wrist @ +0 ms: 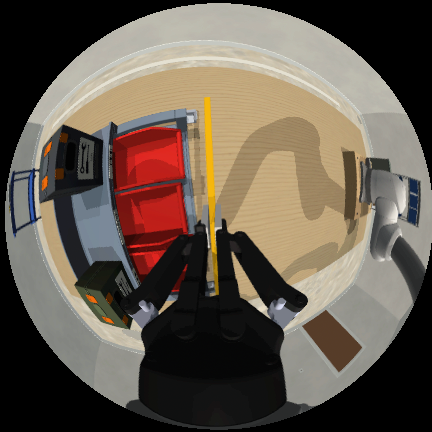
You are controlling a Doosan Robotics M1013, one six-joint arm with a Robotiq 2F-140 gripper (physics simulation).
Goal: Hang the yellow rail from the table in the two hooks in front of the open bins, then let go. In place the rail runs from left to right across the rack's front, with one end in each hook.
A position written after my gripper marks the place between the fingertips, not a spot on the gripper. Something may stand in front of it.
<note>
In view: my gripper [212, 212] and a yellow rail [207, 117].
</note>
